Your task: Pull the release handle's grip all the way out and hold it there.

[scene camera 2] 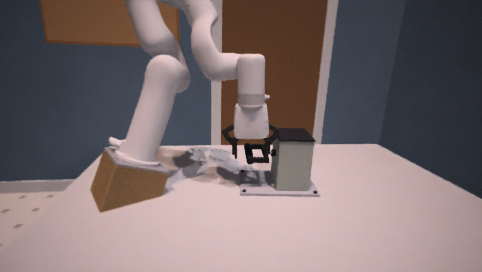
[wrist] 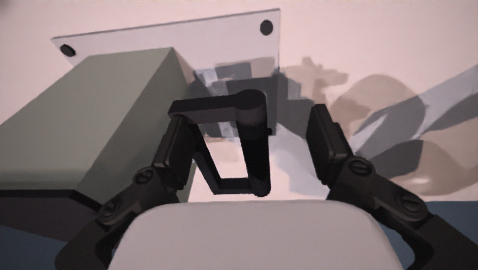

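Note:
The release handle (scene camera 2: pixel 259 160) (wrist: pixel 205 103) is a black rectangular frame with a thick round grip (scene camera 2: pixel 248 153) (wrist: pixel 256 150) on its outer side. It stands out from the side of a pale green box (scene camera 2: pixel 292 165) (wrist: pixel 75 115) with a dark lid (scene camera 2: pixel 296 135). My gripper (scene camera 2: pixel 252 154) (wrist: pixel 247 124) is open, pointing down, with the frame between its fingers. In the wrist view the left finger is close beside the frame's inner bar, on the box side; whether they touch I cannot tell. The right finger stands apart from the grip. The rod behind the frame is hidden in the wrist view.
The box stands on a light base plate (scene camera 2: pixel 255 186) (wrist: pixel 225 30) with dark bolts at its corners, on a pale table (scene camera 2: pixel 200 230). My arm's base sits on a brown block (scene camera 2: pixel 127 185) at the left. A brown door (scene camera 2: pixel 280 65) is behind the table.

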